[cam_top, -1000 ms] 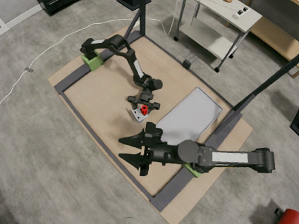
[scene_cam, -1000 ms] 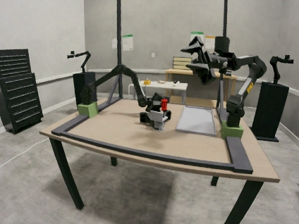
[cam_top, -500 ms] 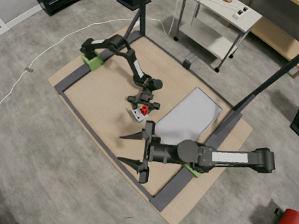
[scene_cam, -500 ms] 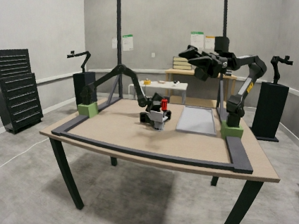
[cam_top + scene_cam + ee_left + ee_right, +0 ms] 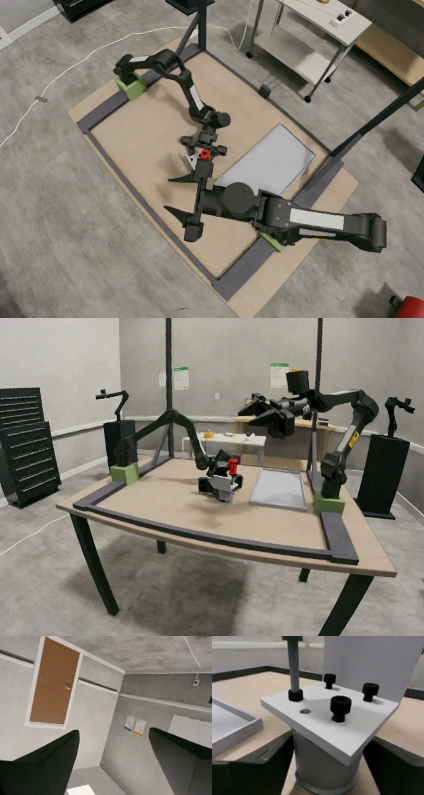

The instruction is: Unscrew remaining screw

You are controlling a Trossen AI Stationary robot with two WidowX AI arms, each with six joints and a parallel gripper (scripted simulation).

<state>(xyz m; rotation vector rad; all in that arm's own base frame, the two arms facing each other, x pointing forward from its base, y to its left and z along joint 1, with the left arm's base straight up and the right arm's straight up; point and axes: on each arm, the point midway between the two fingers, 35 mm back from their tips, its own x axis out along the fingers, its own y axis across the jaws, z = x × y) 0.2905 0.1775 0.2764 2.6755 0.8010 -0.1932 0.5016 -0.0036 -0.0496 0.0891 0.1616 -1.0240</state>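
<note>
The red screwdriver lies 170 mm behind my left hand, 90 mm to the right of it and 220 mm below it. Also, from my left hand: black screw (180 mm behind, 130 mm to the right, 270 mm below); then grey joint module (160 mm behind, 110 mm to the right, 310 mm below); then light grey bracket (160 mm behind, 110 mm to the right, 270 mm below).
Now: right hand 20 mm short of the grey joint module, 20 mm to the right of it and 10 mm above it. The rest, counted from my right hand: black screw: 30 mm above; then red screwdriver: 10 mm ahead, 40 mm to the left, 90 mm above; then light grey bracket: 20 mm ahead, 10 mm to the left, 40 mm above.
</note>
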